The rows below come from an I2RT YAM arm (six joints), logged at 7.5 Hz.
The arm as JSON. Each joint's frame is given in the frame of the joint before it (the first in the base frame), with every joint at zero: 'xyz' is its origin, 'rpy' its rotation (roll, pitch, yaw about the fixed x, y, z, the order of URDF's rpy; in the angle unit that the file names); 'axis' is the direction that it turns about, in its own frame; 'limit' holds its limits. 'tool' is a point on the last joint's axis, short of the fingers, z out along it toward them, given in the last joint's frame.
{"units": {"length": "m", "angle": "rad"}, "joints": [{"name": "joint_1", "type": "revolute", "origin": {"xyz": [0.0, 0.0, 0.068], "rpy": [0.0, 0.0, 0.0]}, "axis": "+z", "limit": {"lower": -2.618, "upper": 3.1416}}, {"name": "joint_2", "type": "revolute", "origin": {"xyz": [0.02, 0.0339, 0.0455], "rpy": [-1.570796, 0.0, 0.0]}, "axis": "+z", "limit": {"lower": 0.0, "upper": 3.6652}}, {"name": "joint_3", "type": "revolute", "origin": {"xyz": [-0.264, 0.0, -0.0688], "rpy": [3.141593, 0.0, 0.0]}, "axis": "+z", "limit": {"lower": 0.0, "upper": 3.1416}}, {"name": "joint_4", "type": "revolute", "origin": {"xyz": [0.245, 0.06, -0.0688], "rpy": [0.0, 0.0, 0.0]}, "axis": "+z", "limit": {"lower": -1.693, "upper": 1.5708}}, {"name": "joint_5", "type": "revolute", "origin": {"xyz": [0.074, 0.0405, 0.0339], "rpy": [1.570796, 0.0, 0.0]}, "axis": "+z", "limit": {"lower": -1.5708, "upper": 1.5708}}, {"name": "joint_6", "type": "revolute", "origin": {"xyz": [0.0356, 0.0, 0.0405], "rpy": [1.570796, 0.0, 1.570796]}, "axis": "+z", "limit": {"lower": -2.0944, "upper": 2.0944}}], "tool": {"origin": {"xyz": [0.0, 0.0, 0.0], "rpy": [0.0, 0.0, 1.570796]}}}
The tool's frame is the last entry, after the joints.
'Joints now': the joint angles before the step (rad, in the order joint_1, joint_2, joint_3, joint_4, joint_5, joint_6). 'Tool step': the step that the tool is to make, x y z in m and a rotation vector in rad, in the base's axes. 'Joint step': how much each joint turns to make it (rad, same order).
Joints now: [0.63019, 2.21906, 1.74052, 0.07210, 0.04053, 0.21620]
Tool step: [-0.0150, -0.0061, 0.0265, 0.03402, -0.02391, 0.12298]
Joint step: [-0.00067, -0.08884, -0.05137, 0.00128, -0.11957, -0.03424]
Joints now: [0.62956, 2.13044, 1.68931, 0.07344, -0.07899, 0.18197]
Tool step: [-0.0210, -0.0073, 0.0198, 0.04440, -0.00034, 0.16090]
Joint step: [0.00161, -0.09638, -0.07745, 0.00400, -0.16173, -0.02238]
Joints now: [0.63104, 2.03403, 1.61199, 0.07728, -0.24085, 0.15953]
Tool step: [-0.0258, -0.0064, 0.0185, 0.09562, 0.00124, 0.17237]
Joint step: [0.00865, -0.10217, -0.10009, 0.06192, -0.17967, 0.02485]
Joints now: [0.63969, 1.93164, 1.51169, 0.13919, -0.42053, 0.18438]
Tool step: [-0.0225, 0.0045, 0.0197, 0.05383, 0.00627, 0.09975]
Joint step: [0.03250, -0.06442, -0.02567, 0.00277, -0.07695, 0.03080]
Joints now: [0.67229, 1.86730, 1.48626, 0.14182, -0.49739, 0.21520]
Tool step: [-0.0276, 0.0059, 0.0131, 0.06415, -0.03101, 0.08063]
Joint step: [0.04774, -0.06890, -0.06776, 0.07639, -0.03808, 0.02551]
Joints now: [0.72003, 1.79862, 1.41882, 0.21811, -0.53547, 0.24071]
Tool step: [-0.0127, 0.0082, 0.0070, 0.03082, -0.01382, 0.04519]
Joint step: [0.03289, -0.01513, -0.00648, 0.02931, -0.01411, 0.01362]
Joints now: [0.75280, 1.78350, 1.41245, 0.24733, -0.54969, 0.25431]
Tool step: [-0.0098, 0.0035, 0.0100, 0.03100, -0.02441, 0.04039]
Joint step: [0.02032, -0.01898, -0.00030, 0.02254, -0.02053, 0.00406]
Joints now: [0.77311, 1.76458, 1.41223, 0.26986, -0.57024, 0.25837]
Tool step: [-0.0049, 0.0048, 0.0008, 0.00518, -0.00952, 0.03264]
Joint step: [0.01491, 0.00175, 0.00209, 0.00720, -0.01744, -0.00526]
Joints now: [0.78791, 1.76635, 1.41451, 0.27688, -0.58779, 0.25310]
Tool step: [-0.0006, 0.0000, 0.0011, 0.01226, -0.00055, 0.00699]
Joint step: [0.00051, -0.00125, -0.00305, 0.01612, -0.00702, 0.00939]
